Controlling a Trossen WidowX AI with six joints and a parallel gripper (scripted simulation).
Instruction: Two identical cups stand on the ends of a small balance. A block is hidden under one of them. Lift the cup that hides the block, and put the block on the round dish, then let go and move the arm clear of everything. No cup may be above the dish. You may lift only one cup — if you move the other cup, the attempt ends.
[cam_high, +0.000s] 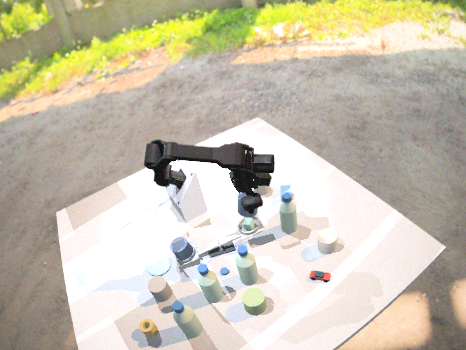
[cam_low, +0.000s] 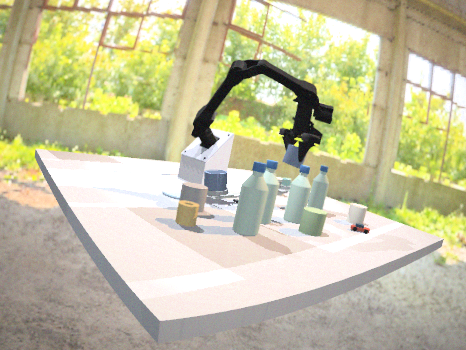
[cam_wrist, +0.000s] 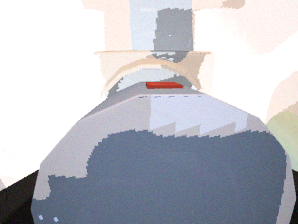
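The pale green block lies 10 mm to the right of my gripper tip and 80 mm below it. Round my gripper tip: red toy car: 300 mm ahead, 90 mm to the left, 160 mm below; green cylinder: 250 mm ahead, 140 mm to the right, 130 mm below; blue disc: 80 mm ahead, 170 mm to the right, 160 mm below.
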